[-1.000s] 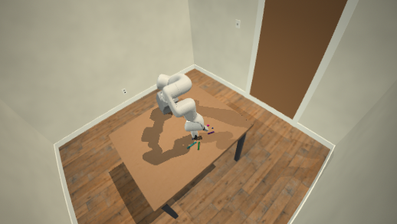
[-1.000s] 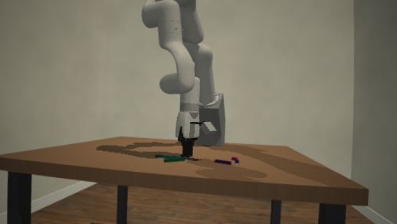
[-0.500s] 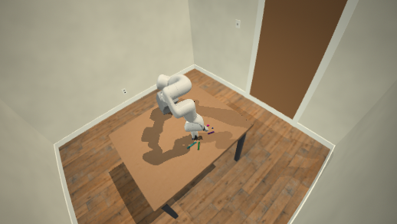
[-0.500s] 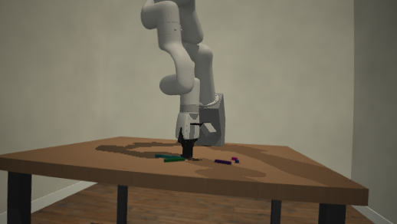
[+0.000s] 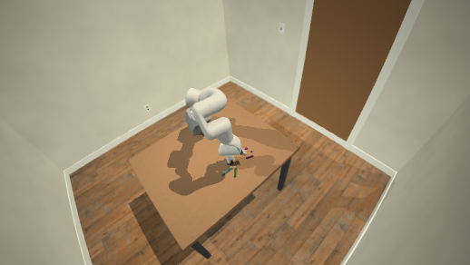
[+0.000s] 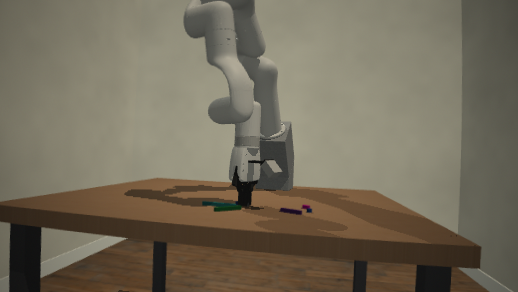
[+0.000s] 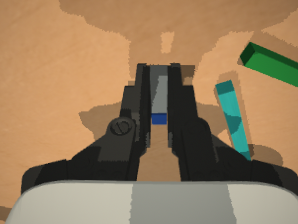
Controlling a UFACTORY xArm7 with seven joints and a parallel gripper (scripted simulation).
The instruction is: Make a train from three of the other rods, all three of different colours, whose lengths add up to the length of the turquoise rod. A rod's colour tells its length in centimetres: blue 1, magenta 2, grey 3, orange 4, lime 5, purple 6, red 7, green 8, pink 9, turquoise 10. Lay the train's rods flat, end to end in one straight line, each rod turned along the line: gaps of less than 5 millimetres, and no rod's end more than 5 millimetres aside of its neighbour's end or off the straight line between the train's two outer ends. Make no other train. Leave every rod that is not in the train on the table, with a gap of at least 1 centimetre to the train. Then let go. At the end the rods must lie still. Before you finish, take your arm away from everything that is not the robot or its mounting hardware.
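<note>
The small grey rod is 2 cm below my hand. Also, from my hand: green rod 8 cm ahead, 3 cm to the right, 2 cm below; purple rod 6 cm ahead, 14 cm to the left, 2 cm below; turquoise rod 3 cm ahead, 7 cm to the right, 2 cm below.
</note>
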